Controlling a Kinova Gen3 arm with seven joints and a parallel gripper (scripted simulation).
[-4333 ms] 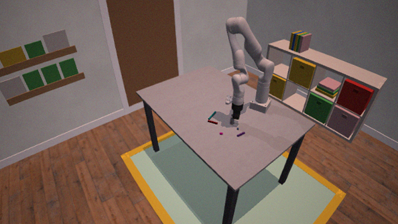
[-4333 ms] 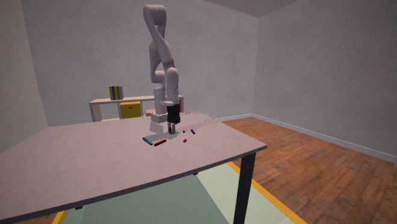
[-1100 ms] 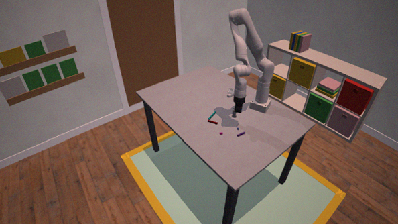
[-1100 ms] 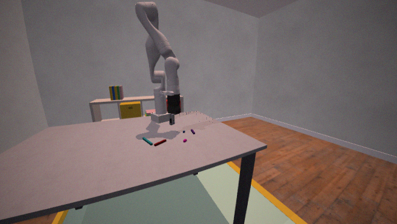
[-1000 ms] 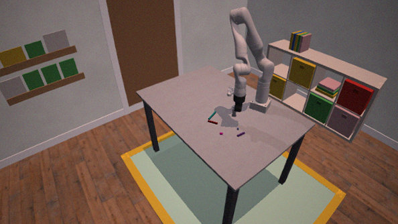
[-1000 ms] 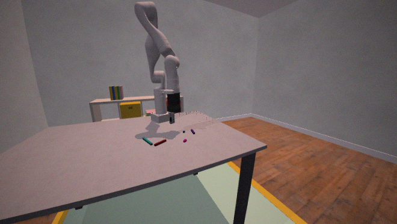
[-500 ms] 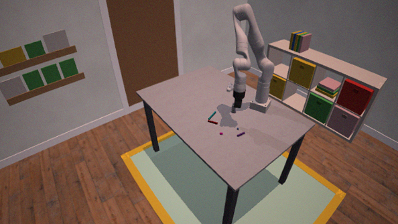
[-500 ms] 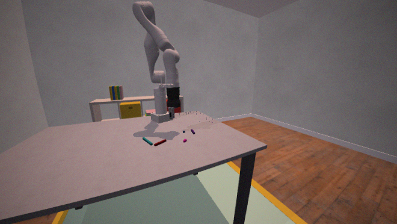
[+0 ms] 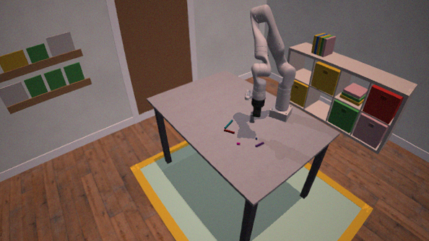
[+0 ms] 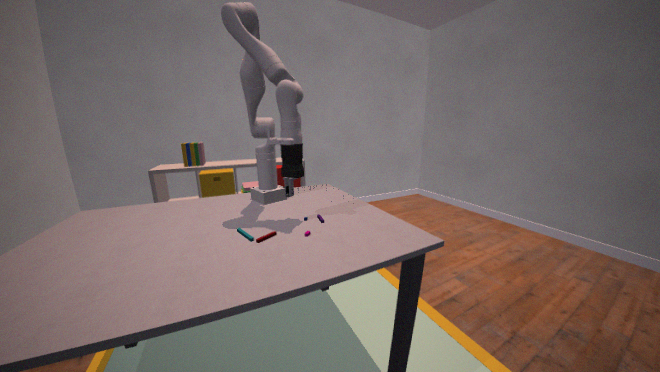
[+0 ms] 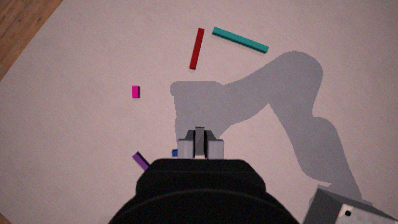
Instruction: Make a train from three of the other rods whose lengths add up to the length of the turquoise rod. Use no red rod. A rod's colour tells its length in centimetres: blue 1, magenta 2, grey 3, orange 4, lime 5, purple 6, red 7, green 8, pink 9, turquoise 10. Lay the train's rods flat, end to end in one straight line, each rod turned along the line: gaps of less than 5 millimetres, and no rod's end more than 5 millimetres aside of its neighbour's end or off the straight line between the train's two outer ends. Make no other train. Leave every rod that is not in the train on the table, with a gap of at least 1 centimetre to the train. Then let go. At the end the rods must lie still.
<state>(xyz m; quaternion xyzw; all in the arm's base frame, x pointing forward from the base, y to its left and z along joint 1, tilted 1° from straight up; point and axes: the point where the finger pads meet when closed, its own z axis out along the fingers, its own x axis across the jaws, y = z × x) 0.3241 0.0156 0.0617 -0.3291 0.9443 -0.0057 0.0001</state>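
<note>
Now: hand 1 cm short of the blue rod, 6 cm to the right of it and 11 cm above it. Also, from my hand: grey rod: 2 cm below; magenta rod: 12 cm ahead, 2 cm to the left, 11 cm below; purple rod: 3 cm ahead, 11 cm to the left, 11 cm below.
</note>
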